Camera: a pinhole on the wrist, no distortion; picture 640 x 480 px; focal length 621.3 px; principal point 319.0 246.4 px. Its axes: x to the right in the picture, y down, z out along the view. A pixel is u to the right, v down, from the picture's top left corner.
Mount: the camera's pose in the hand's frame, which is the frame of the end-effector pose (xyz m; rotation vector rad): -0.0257 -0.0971 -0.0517 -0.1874 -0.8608 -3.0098
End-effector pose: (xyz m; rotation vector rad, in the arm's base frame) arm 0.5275 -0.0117 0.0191 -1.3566 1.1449 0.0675
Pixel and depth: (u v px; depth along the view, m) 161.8 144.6 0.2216
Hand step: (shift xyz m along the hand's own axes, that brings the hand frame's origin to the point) 0.0537 0.0490 0.1093
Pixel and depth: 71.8 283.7 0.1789
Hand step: 0.0656 -0.0139 0.0963
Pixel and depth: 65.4 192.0 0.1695
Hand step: 0.0616 0.0030 0.0752
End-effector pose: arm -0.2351 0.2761 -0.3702 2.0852 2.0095 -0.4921
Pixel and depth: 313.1 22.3 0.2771
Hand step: 0.0045 0.1338 0.1287
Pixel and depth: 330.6 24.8 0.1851
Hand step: -0.0107 0.0566 0.0698
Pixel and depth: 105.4 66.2 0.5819
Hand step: 0.2324 0.3475 0.3263
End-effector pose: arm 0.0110 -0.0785 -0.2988 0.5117 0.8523 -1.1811
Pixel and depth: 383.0 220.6 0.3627
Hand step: -0.0223 0.1079 0.2502
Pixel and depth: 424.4 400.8 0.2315
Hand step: -0.0363 -0.0228 0.1781
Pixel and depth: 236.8 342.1 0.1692
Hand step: 0.0167 -0.0307 0.1019
